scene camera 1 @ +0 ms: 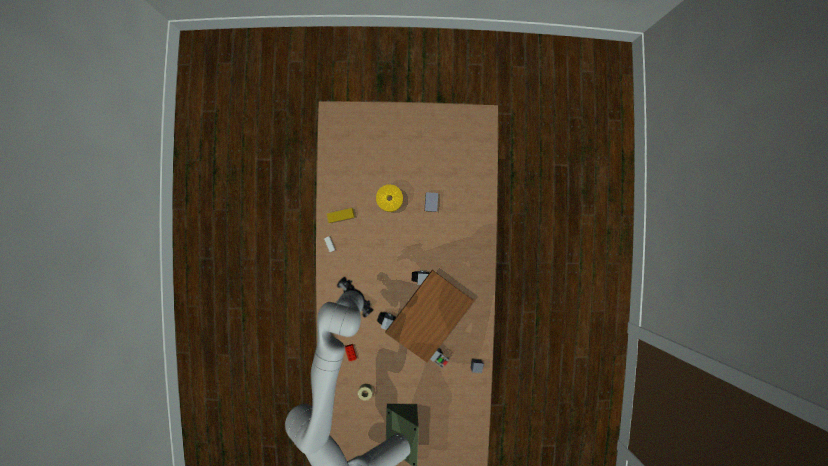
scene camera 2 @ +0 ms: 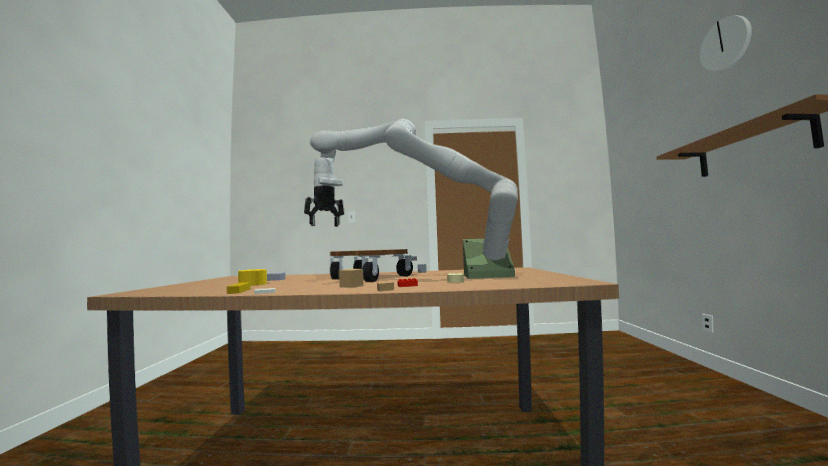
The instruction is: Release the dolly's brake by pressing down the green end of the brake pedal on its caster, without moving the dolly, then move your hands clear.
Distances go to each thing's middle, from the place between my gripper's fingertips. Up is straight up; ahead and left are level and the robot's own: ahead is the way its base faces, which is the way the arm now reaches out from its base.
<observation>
Now: the dolly (scene camera 1: pixel 436 307) 100 mm behind my hand, 250 mm to the right of it and 160 mm below it.
</observation>
